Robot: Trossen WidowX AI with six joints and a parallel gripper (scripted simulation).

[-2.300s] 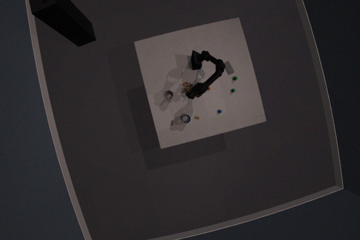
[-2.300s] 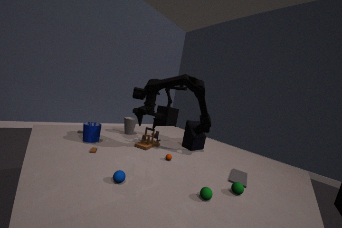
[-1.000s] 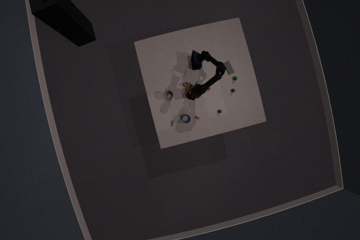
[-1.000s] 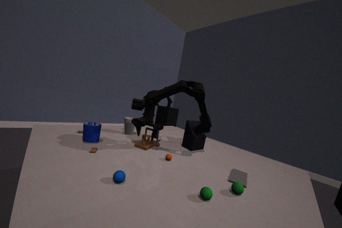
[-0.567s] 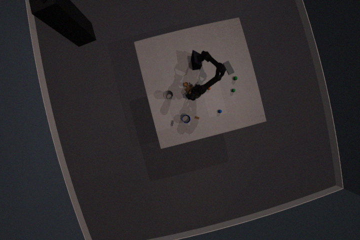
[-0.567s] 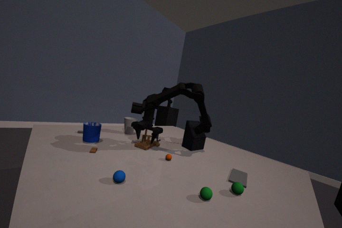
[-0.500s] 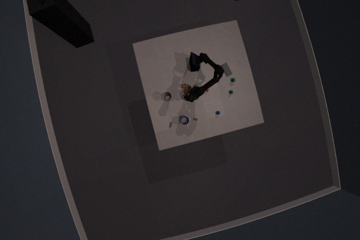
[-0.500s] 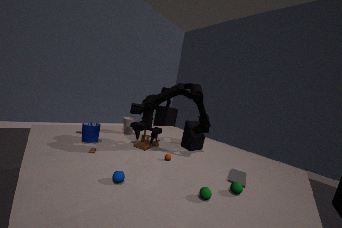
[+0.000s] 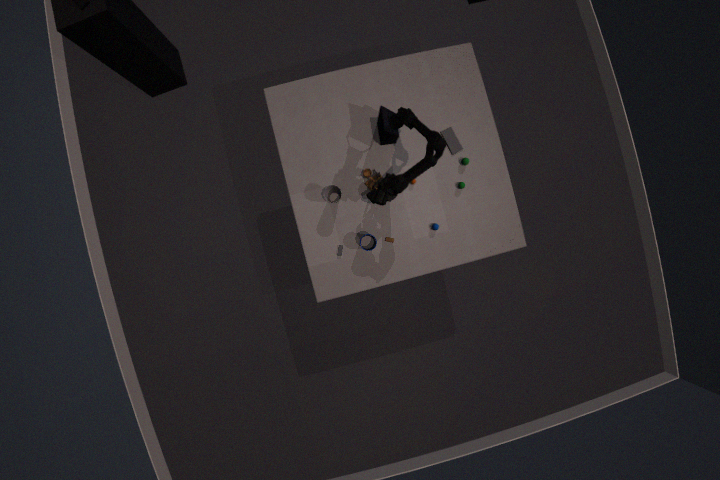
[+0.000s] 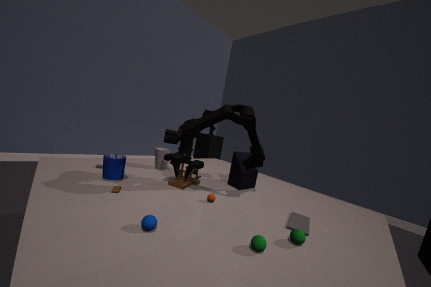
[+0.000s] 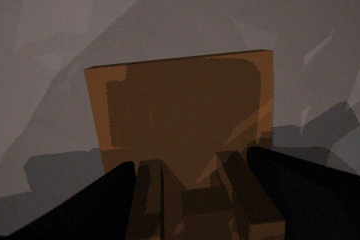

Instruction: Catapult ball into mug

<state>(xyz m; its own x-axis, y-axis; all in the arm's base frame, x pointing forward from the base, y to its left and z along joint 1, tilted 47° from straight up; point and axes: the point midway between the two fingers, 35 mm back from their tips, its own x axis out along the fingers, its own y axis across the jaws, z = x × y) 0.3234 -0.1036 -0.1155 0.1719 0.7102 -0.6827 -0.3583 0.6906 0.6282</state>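
My gripper tip is 4 cm past the catapult frame, 2 cm to the left of it and 5 cm below it. The rest, counted from my gripper tip: orange ball 20 cm to the left, 2 cm below; grey cup 5 cm behind, 26 cm to the right; wooden catapult 7 cm behind, 2 cm to the right, 2 cm above.
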